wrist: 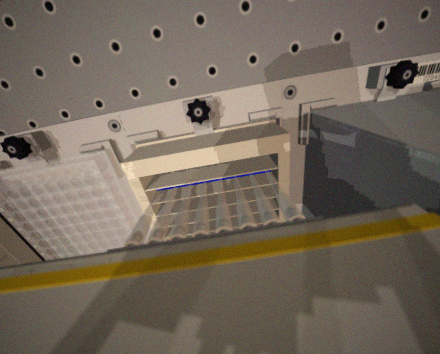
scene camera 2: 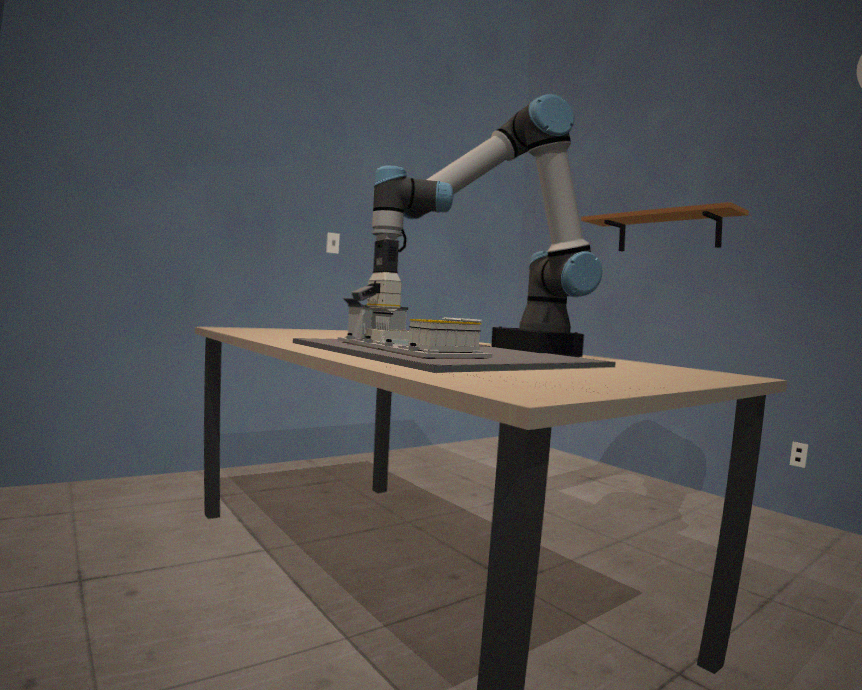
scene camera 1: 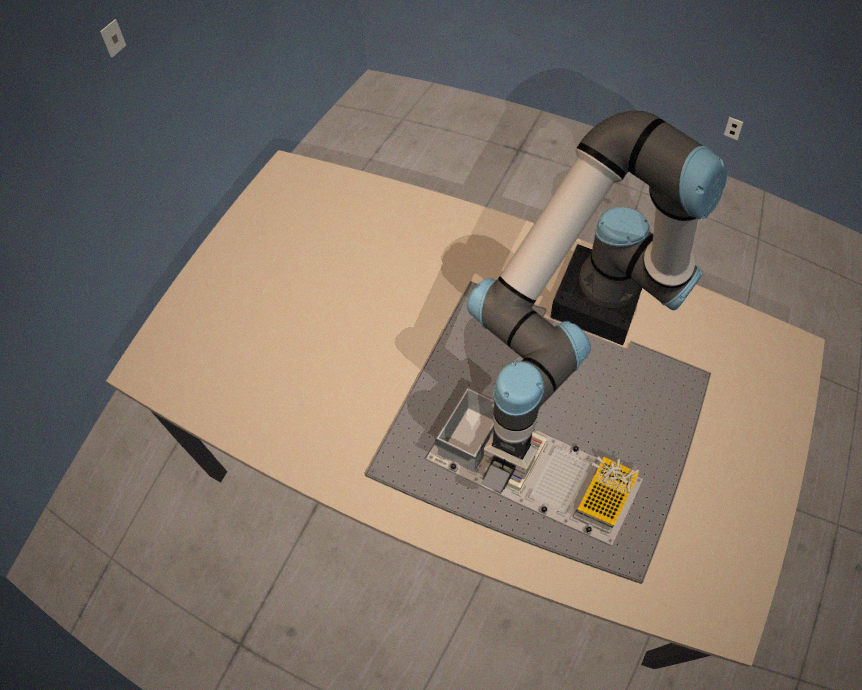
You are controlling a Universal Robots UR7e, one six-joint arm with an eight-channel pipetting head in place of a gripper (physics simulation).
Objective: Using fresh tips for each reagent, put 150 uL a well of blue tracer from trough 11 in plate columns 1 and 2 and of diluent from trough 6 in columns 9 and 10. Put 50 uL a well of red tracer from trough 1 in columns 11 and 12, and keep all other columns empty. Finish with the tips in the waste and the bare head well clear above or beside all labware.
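Observation:
My pipetting head [scene camera 1: 509, 454] [scene camera 2: 384, 320] [wrist: 215, 222] carries a row of clear tips. It is low over the trough reservoir [scene camera 1: 537, 460] [wrist: 205, 159], with the tips pointing down into it. In the wrist view their lower ends are near the thin blue strip [wrist: 215, 180] toward the reservoir's front wall; their exact depth is unclear. A bit of red shows at the reservoir's back end in scene camera 1. The pale well plate [scene camera 1: 557, 478] [wrist: 70, 205] is beside the reservoir; its well contents cannot be made out.
The yellow-topped tip rack [scene camera 1: 602, 501] [scene camera 2: 445, 336] stands beyond the plate, with loose white tips [scene camera 1: 618, 475] tangled over its back part. The open grey waste bin [scene camera 1: 456, 451] is on the reservoir's other side. Black knobs [scene camera 1: 544, 509] [wrist: 198, 111] line the deck edge.

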